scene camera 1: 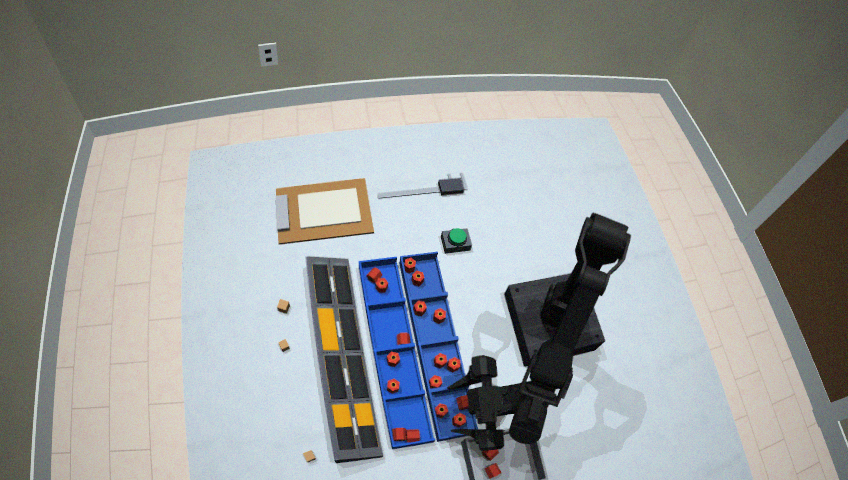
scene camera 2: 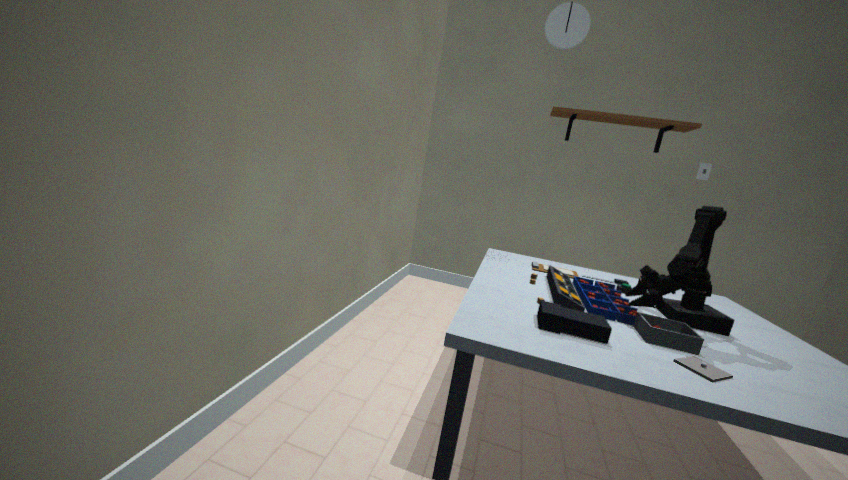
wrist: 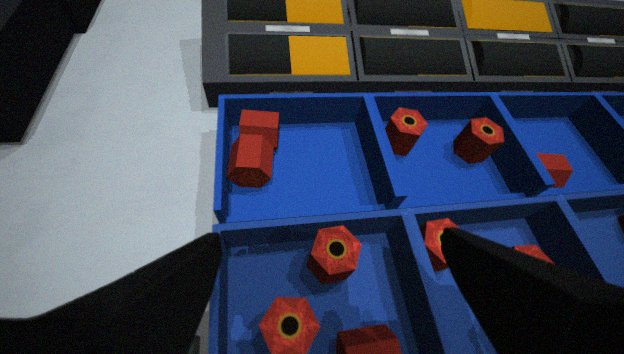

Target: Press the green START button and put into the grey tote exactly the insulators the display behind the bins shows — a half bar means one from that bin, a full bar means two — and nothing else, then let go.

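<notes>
My gripper point(scene camera 1: 453, 408) point(scene camera 2: 629, 297) point(wrist: 332, 241) is open and empty above the right-column blue bin nearest the tote. That bin holds three red insulators, two upright point(wrist: 335, 254) point(wrist: 289, 310) and one lying point(wrist: 370, 342). The blue bins point(scene camera 1: 385, 321) point(wrist: 310, 180) stand in two columns and hold more insulators. The grey tote point(scene camera 1: 468, 460) point(scene camera 2: 666, 340) has two red insulators point(scene camera 1: 490, 453) point(scene camera 1: 492, 470) showing inside; part of it is cut off in scene camera 1. The display point(scene camera 1: 346, 401) point(wrist: 280, 81) shows two half bars in its near-end cells and one full bar farther along. The green button point(scene camera 1: 457, 236) stands beyond the bins.
A clipboard point(scene camera 1: 285, 236) and a caliper-like tool point(scene camera 1: 451, 186) lie at the far side. Small tan cubes point(scene camera 1: 283, 305) point(scene camera 1: 283, 344) point(scene camera 1: 308, 456) lie behind the display. A long black box point(scene camera 2: 572, 322) stands beside the display's near end. A flat plate point(scene camera 2: 696, 366) lies by the tote.
</notes>
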